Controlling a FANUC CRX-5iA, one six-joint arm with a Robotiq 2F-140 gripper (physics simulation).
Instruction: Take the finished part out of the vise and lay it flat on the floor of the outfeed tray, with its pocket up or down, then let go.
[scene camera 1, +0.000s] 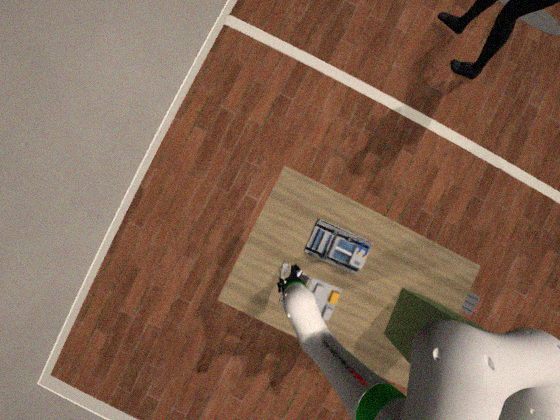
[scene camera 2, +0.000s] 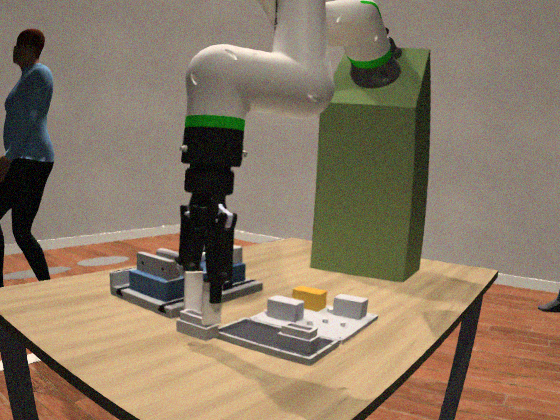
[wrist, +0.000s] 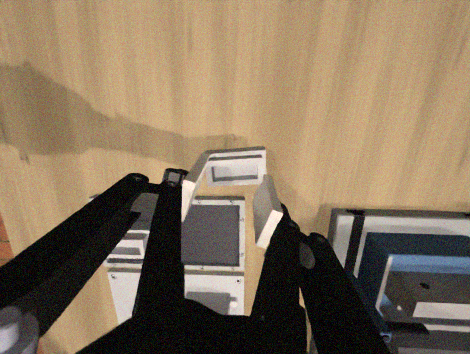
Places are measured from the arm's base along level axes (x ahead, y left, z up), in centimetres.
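Pixels of known places: gripper, fingertip midpoint: (scene camera 1: 286, 270) (scene camera 2: 201, 318) (wrist: 232, 177); arm's base at its link origin: (scene camera 2: 376, 72).
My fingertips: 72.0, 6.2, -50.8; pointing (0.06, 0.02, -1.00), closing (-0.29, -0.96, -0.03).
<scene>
Ahead of a thing's pixels: the offset from my fingertips to its top centre, as dx, dy, dz.
My gripper (scene camera 1: 288, 279) (scene camera 2: 201, 295) (wrist: 232, 177) points down and is shut on the finished part, its pale finger pads on either side. The part @(+0.8, -0.2, +0.9) (scene camera 2: 196, 327) (wrist: 236, 168) is a light grey block with a rectangular pocket facing up, about level. It hangs low beside the outfeed tray's near-left corner in scene camera 2, apart from the vise; the exact gap below is hard to judge. The outfeed tray (scene camera 2: 255, 335) (wrist: 212, 235) is flat, with a dark floor and pale rim. Another grey part @(-9.5, +12.3, -0.6) (scene camera 2: 298, 332) (wrist: 131, 245) lies in it. The vise @(-19.0, -22.2, +5.2) (scene camera 1: 340, 247) (scene camera 2: 155, 286) (wrist: 390, 250) has blue jaw blocks.
A pale plate (scene camera 2: 352, 327) (wrist: 215, 280) adjoins the tray, with grey blocks @(-19.8, +2.6, -0.3) (scene camera 2: 285, 308) @(-29.3, +11.2, -0.3) (scene camera 2: 350, 306) and a yellow block @(-28.8, +2.1, -0.3) (scene camera 1: 333, 298) (scene camera 2: 310, 298) on it. A tall green block (scene camera 1: 415, 312) (scene camera 2: 365, 190) stands on the table. A person (scene camera 2: 30, 110) stands beyond the table.
</scene>
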